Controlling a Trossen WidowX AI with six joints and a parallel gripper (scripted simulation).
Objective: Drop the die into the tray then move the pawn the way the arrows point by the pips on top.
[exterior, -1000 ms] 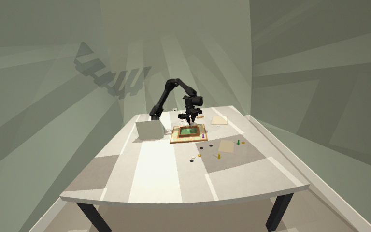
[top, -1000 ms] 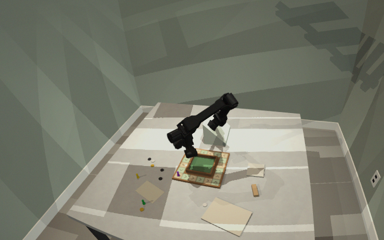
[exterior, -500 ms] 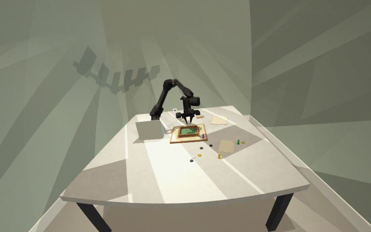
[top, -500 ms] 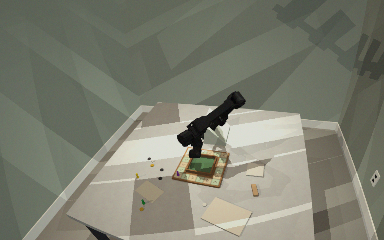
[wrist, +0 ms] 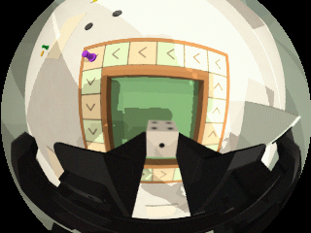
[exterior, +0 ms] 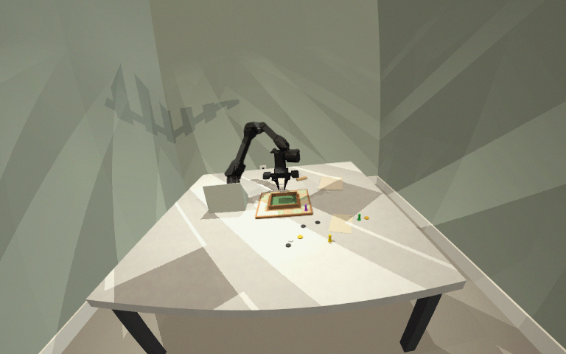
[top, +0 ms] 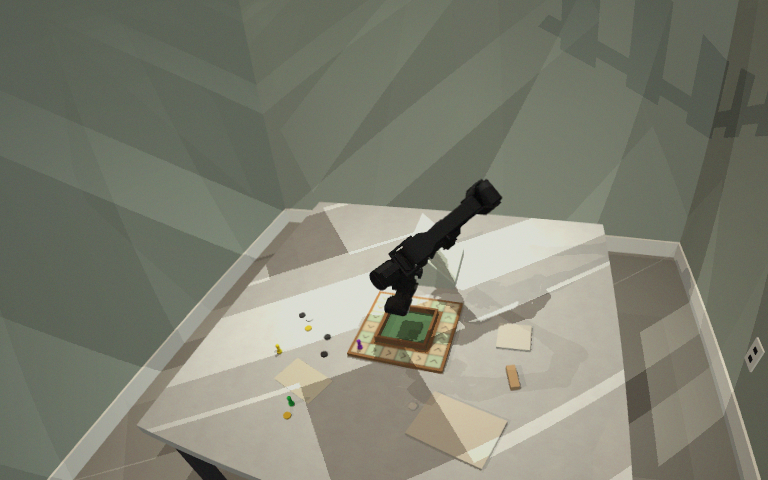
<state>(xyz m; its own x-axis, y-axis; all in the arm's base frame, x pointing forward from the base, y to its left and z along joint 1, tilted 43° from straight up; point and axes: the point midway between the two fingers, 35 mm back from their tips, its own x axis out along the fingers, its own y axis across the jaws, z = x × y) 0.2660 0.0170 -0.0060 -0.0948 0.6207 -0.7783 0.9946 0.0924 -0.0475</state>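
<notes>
Now: the purple pawn 12 cm ahead of my gripper tip, 10 cm to the right of it and 6 cm below it. Round my gripper tip: cream block 4 cm behind, 33 cm to the left, 8 cm below; green dice tray 1 cm to the left, 8 cm below; white die right at my gripper tip.
</notes>
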